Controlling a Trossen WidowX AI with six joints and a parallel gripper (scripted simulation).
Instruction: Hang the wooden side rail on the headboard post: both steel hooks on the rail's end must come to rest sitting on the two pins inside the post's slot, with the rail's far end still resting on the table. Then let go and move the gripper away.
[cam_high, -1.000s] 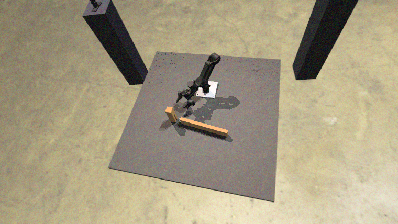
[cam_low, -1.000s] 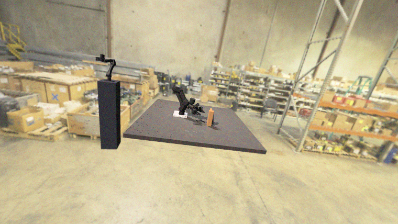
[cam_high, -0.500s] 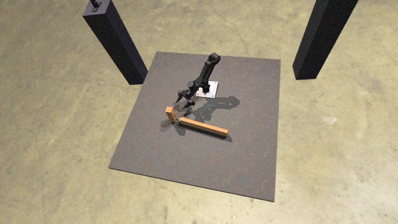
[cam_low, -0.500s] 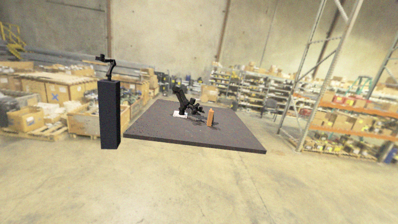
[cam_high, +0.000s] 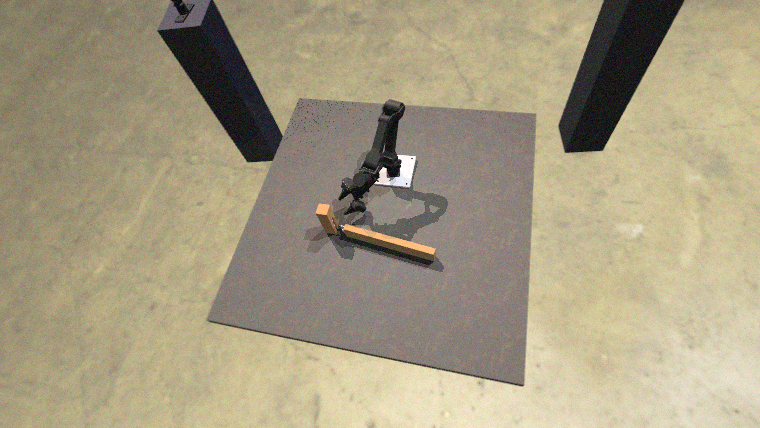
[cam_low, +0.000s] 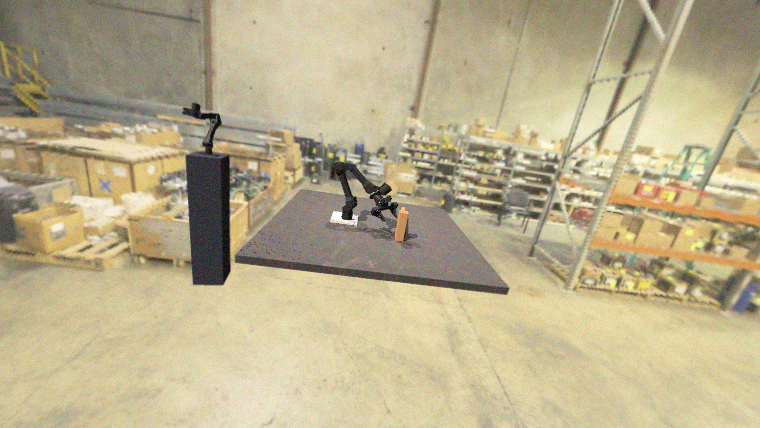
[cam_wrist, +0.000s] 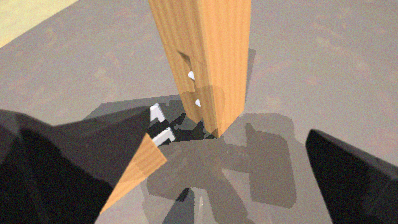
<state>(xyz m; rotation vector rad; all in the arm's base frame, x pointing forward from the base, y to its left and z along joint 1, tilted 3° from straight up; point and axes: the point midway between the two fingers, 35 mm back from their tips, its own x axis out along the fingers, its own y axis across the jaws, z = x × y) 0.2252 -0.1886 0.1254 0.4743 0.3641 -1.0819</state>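
Now: gripper tip 5 cm short of the wooden headboard post, 6 cm to the left of it and 2 cm above it.
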